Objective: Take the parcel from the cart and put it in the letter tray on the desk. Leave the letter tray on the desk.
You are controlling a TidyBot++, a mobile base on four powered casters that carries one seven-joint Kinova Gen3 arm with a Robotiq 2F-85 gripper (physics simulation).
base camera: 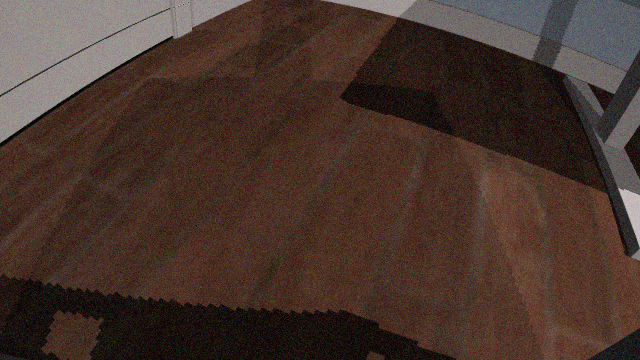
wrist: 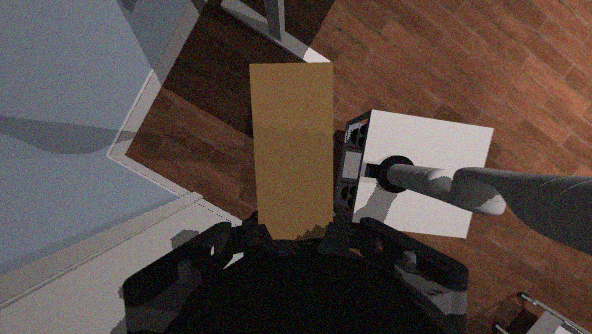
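Where they show: gripper, fingertip midpoint: [wrist: 295, 213]; arm's base, origin of the base link: [wrist: 397, 174].
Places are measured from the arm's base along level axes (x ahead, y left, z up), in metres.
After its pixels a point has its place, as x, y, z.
The parcel [wrist: 294, 145] @(0.462, -0.043, 0.541), a long tan box, shows in the wrist view, reaching from the fingers toward the upper middle. My gripper [wrist: 295, 213] @(0.450, 0.024, 0.488) is shut on its near end and holds it above the floor. Grey metal legs with a floor bar [base camera: 595, 135] [wrist: 275, 20] @(0.618, -0.674, -0.233) stand at the right of the base camera view and the top of the wrist view. They look like part of a desk, but the top does not show. The letter tray does not show in either view. I cannot identify the cart.
My white base [wrist: 430, 145] @(-0.128, -0.140, -0.014) and grey arm [wrist: 525, 200] @(0.124, -0.014, 0.439) are right of the parcel in the wrist view. A white panelled surface [base camera: 85, 45] @(0.738, 0.454, -0.303) stands at the left of the base camera view. A blue-grey wall [wrist: 55, 90] @(1.370, -0.143, -0.024) is at left in the wrist view. A metal-railed object [wrist: 547, 312] @(-1.409, 0.808, -0.258) shows lower right.
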